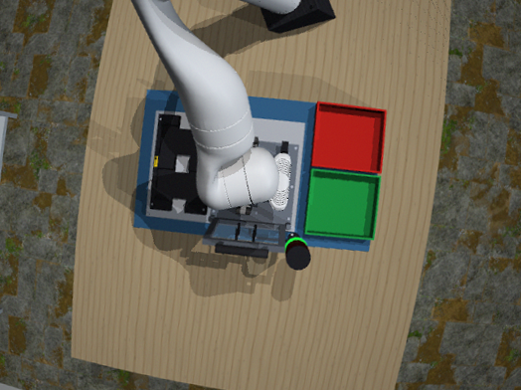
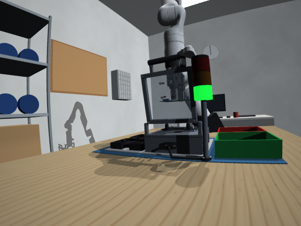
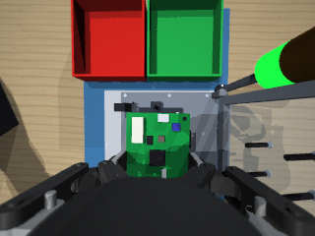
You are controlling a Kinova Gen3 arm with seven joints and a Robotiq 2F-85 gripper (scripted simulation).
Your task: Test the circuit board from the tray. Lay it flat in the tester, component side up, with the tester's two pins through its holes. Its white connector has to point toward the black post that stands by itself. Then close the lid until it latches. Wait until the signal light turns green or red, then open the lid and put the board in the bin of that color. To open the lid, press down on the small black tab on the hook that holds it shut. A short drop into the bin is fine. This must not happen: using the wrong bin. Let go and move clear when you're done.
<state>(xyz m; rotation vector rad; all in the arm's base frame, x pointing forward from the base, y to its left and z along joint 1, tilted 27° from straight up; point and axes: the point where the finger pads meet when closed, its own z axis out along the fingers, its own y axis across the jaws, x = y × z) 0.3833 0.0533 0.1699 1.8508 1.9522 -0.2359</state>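
The green bin lies 4 cm ahead of my hand, 21 cm to the left of it and 16 cm below it. The rest, counted from my hand: black hook: 6 cm behind, 6 cm to the left, 8 cm below; then green circuit board: 1 cm below; then clear lid: 12 cm ahead, 1 cm to the left, 1 cm above.
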